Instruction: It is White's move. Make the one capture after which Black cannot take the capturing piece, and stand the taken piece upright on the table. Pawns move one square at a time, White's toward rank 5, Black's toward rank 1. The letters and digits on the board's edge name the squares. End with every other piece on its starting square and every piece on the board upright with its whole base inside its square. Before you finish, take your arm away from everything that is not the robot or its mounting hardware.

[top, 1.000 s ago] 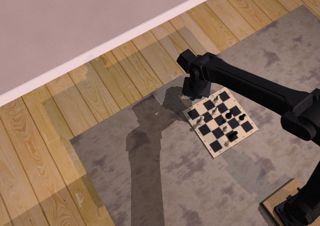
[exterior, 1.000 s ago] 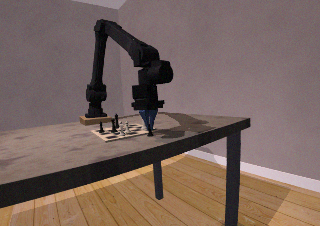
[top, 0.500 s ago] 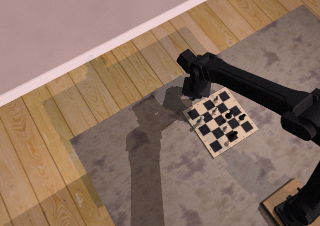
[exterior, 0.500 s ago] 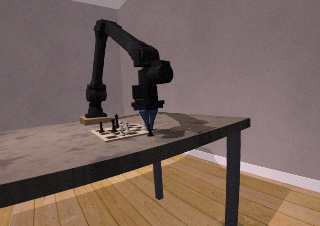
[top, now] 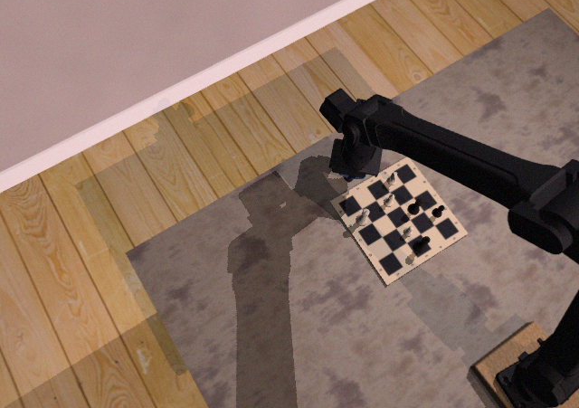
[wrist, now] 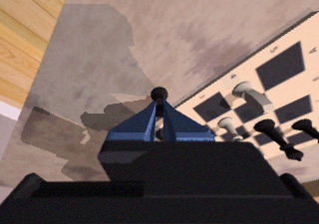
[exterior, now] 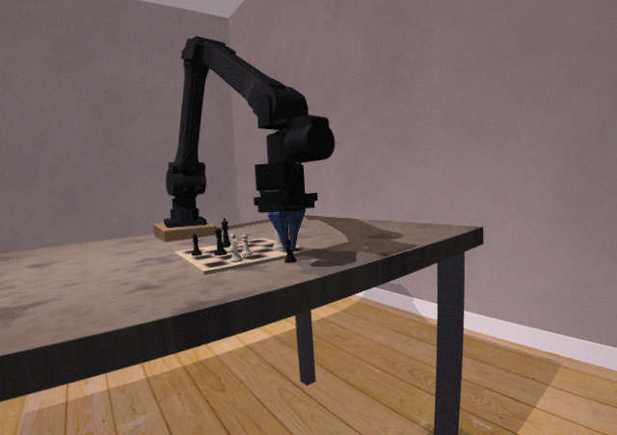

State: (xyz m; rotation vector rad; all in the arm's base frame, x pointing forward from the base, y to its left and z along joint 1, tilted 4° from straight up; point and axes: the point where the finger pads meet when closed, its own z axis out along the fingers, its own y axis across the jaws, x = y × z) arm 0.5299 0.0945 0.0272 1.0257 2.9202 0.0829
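My hand is 100 mm past the tall white piece, 20 mm to the right of it and 10 mm below it. The rest, counted from my hand: black piece 130 mm behind, 90 mm to the right, 10 mm above; then chessboard 130 mm behind, 50 mm to the right, 20 mm below.
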